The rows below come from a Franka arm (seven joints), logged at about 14 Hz.
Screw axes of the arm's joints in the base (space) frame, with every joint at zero. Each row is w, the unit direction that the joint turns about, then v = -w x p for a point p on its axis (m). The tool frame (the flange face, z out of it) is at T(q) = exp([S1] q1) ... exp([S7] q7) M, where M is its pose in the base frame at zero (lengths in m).
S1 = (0, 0, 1, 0, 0, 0)
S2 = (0, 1, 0, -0.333, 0, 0)
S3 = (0, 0, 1, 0, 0, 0)
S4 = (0, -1, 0, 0.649, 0, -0.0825)
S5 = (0, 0, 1, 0, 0, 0)
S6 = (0, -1, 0, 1.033, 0, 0)
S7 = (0, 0, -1, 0, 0.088, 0)
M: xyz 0.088 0 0.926 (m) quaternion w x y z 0 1 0 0
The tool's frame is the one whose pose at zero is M.
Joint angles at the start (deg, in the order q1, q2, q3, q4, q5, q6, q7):
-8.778 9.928 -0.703 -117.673 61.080 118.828 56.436
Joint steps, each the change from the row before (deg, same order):
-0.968 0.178 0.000 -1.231 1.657 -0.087 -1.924
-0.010 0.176 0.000 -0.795 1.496 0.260 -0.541
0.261 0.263 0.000 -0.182 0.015 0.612 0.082
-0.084 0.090 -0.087 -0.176 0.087 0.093 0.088
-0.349 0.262 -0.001 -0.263 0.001 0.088 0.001
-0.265 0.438 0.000 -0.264 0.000 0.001 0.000
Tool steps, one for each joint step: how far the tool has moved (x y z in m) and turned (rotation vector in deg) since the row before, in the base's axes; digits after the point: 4 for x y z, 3 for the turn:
-0.0058 -0.0080 -0.0102 1.088 -0.229 -0.737
-0.0027 0.0005 -0.0068 1.000 0.252 -0.812
0.0000 0.0014 -0.0039 -0.288 0.299 -0.219
-0.0009 -0.0017 -0.0022 0.058 0.288 -0.344
-0.0016 -0.0034 -0.0045 0.035 0.489 -0.412
-0.0016 -0.0024 -0.0063 0.125 0.690 -0.266

